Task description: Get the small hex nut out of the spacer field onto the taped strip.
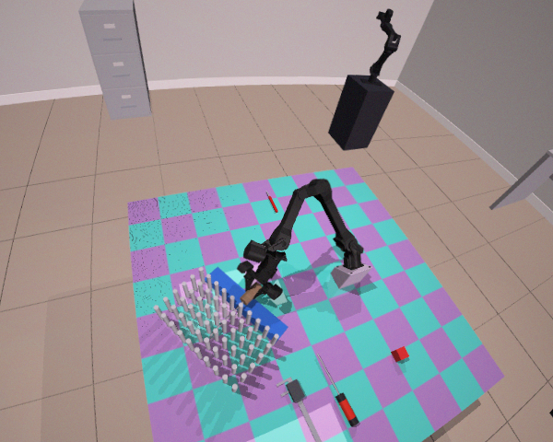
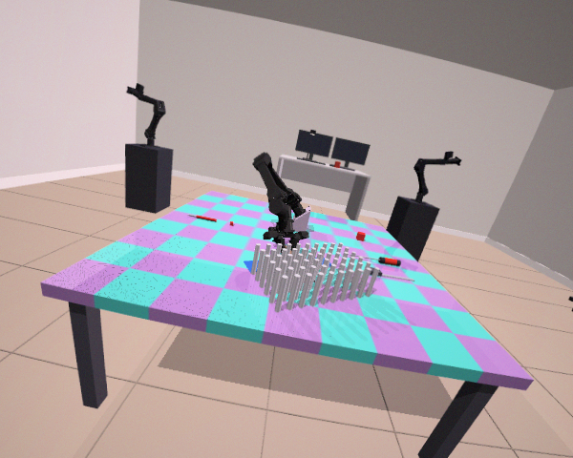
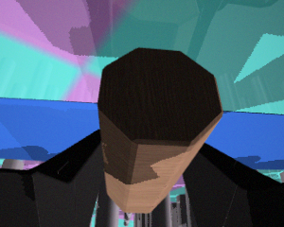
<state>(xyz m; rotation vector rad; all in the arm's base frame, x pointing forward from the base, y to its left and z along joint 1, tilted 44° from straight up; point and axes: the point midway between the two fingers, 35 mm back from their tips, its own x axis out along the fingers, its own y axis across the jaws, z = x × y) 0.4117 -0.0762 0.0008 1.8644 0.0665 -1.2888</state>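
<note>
Right now my gripper tip is 30 mm short of the blue taped strip, 20 mm to the right of it and 20 mm above it. The rest, counted from my gripper tip: tiny red cube: 270 mm behind, 290 mm to the right, 10 mm below; hex nut: 180 mm ahead, 100 mm to the left, 10 mm below; wooden-handled tool: 90 mm ahead, 50 mm to the left.
</note>
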